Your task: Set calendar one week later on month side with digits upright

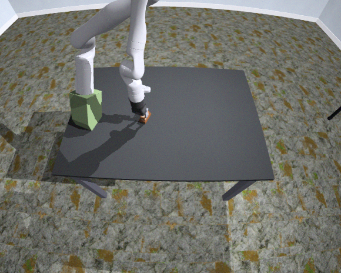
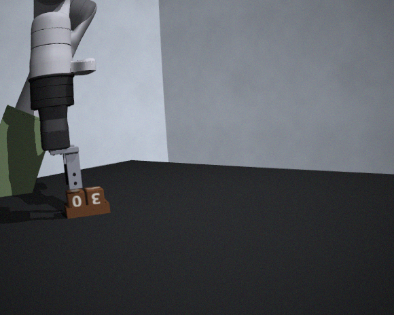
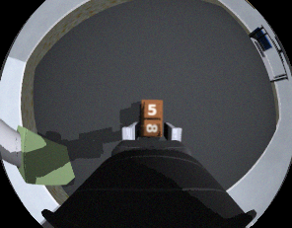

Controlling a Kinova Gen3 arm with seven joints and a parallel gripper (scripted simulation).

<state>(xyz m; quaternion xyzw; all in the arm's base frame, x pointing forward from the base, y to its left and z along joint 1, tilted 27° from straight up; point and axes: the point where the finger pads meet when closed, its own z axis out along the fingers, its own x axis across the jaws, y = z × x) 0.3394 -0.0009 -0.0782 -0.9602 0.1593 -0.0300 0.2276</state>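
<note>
My hand is 2 cm to the right of the brown calendar tray and 6 cm above it. From my hand the other things lie so: cube (1 cm ahead, 3 cm to the left, 4 cm below).
</note>
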